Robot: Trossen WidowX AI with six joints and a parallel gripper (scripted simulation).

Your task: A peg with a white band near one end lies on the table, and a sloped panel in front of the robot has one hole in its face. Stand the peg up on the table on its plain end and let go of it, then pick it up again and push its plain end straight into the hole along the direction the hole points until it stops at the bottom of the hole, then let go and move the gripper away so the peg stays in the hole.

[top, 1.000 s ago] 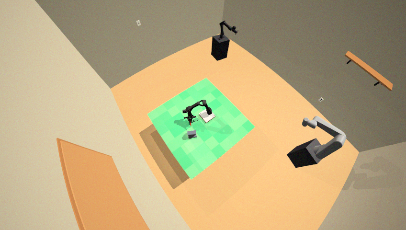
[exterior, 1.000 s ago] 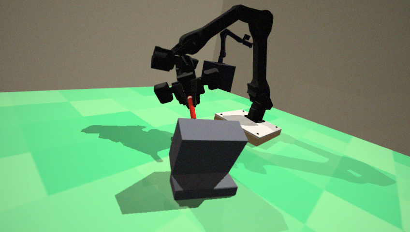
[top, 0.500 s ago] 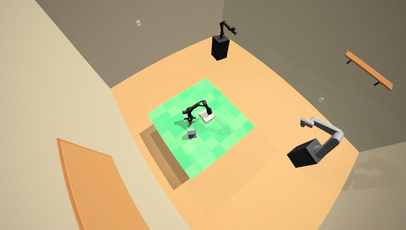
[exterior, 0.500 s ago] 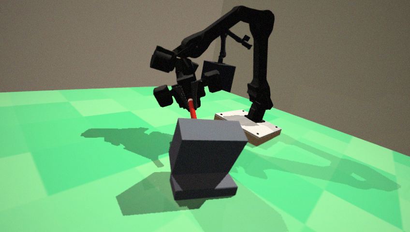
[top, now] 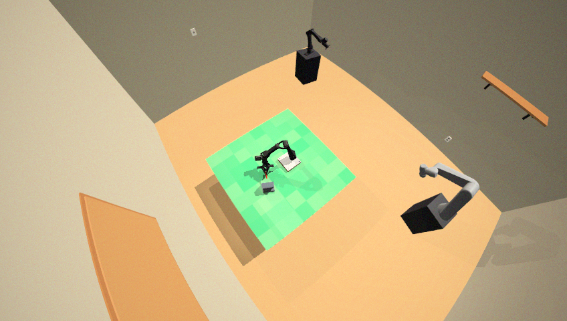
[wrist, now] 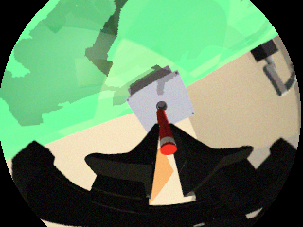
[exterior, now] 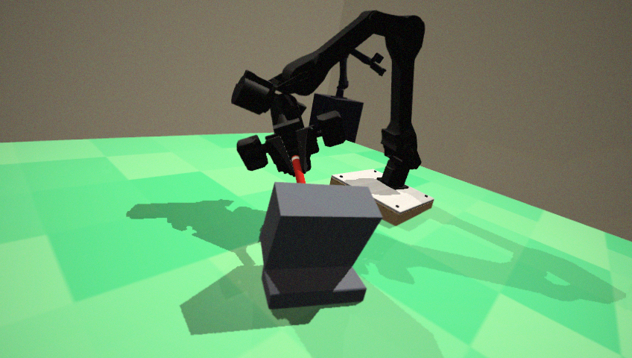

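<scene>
The sloped panel is 100 mm to the left of my gripper tip, 40 mm below it and 30 mm ahead of it. Also, from my gripper tip: red peg: 10 mm to the right, 10 mm behind, 10 mm above.
</scene>
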